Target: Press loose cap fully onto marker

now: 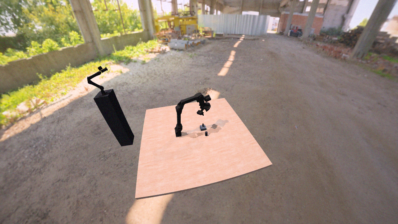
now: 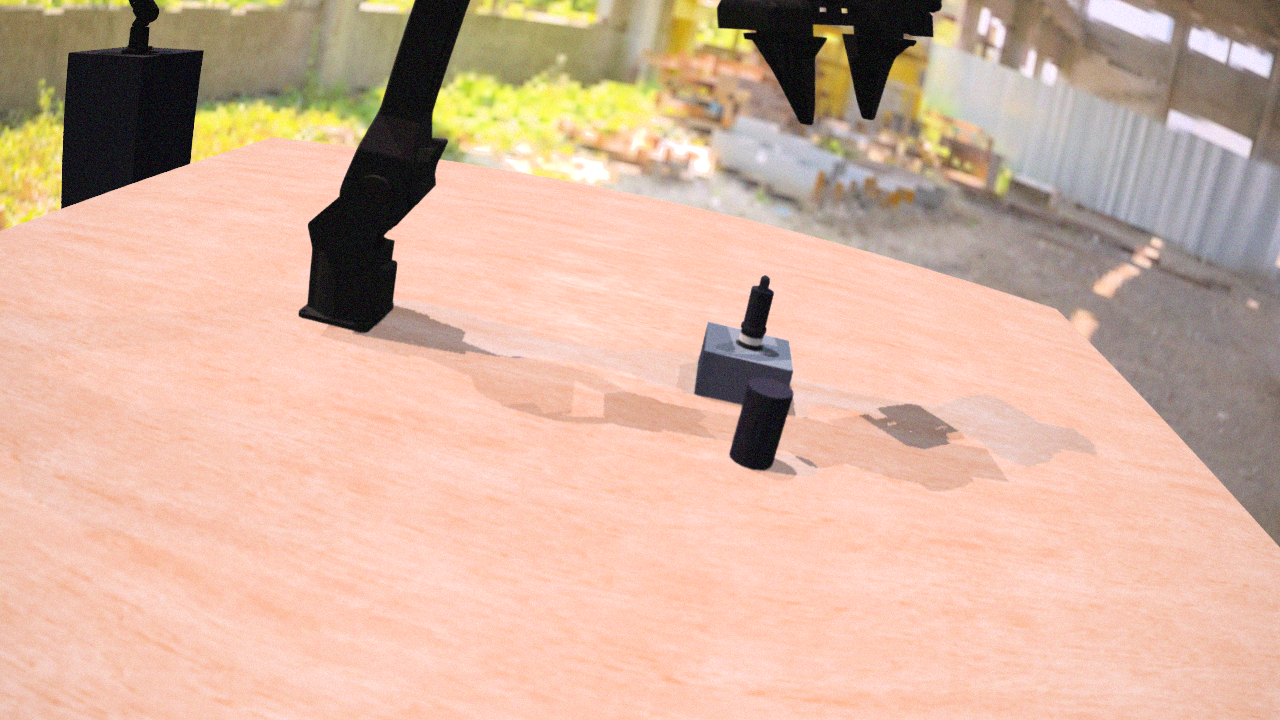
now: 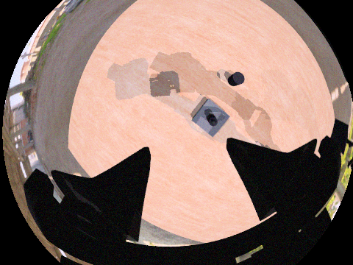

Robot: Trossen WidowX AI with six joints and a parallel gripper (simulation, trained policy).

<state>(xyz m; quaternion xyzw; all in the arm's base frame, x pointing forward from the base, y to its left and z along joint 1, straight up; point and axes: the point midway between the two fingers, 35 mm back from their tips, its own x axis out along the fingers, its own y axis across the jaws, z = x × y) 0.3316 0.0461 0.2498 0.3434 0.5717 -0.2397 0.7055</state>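
Now: gripper tip 19 cm above the black cap, 14 cm to the left of it and 2 cm past it. From my gripper tip the other things lie so: grey holder block: 20 cm below, 3 cm behind, 2 cm to the right.
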